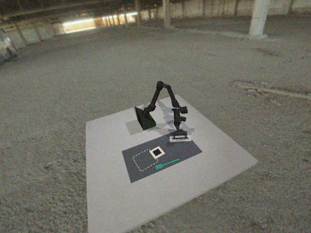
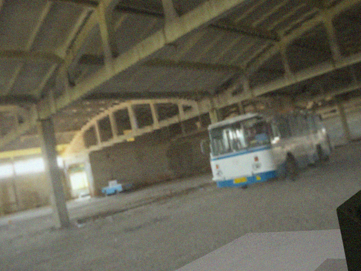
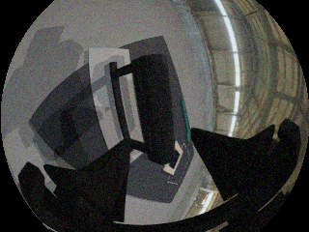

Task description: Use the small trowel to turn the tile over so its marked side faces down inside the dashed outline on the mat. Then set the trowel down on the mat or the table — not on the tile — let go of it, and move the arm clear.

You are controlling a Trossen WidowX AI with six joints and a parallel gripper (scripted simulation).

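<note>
The dark mat lies 23 cm to the right of my gripper tip, 11 cm below it and 6 cm ahead of it. The rest, counted from my gripper tip: cream tile (26 cm to the right, 8 cm below, 5 cm ahead); then teal trowel (27 cm to the right, 19 cm ahead, 8 cm below).
</note>
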